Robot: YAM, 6 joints.
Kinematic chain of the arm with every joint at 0, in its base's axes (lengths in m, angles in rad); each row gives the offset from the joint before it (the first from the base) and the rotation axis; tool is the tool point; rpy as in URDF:
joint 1: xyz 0 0 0.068 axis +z
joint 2: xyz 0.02 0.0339 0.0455 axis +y
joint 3: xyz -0.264 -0.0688 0 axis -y
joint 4: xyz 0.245 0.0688 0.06 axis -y
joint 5: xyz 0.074 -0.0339 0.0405 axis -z
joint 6: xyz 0.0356 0 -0.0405 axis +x
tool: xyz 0 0 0 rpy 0 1.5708 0
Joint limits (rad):
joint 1: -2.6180..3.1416
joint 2: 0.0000..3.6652
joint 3: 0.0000..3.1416
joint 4: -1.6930..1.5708
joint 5: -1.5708..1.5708
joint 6: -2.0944..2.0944
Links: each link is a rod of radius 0.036 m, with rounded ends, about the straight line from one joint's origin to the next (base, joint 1, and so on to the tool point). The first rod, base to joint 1, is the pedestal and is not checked.
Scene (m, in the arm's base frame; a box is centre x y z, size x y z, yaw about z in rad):
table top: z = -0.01
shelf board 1: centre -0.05 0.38 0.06 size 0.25 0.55 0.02 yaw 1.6
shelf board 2: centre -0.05 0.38 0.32 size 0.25 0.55 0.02 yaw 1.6
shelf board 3: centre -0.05 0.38 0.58 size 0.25 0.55 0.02 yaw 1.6
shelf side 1: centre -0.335 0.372 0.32 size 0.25 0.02 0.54 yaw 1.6
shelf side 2: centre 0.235 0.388 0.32 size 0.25 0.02 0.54 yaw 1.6
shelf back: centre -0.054 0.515 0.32 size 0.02 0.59 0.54 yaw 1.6
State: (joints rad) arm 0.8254 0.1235 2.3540 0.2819 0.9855 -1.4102
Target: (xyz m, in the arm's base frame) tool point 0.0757 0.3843 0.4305
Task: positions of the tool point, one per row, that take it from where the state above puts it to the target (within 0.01 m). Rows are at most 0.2 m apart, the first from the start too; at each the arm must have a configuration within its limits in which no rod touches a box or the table.
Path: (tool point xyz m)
1: -0.2163 -0.3295 0.4936
2: -0.1013 -0.2145 0.5705
3: -0.0054 -0.0753 0.5808
4: 0.0569 0.0599 0.5289
5: 0.0821 0.1640 0.4305
6: 0.0874 0.2330 0.4468
7: 0.0858 0.3080 0.4471
8: 0.0757 0.3843 0.4305

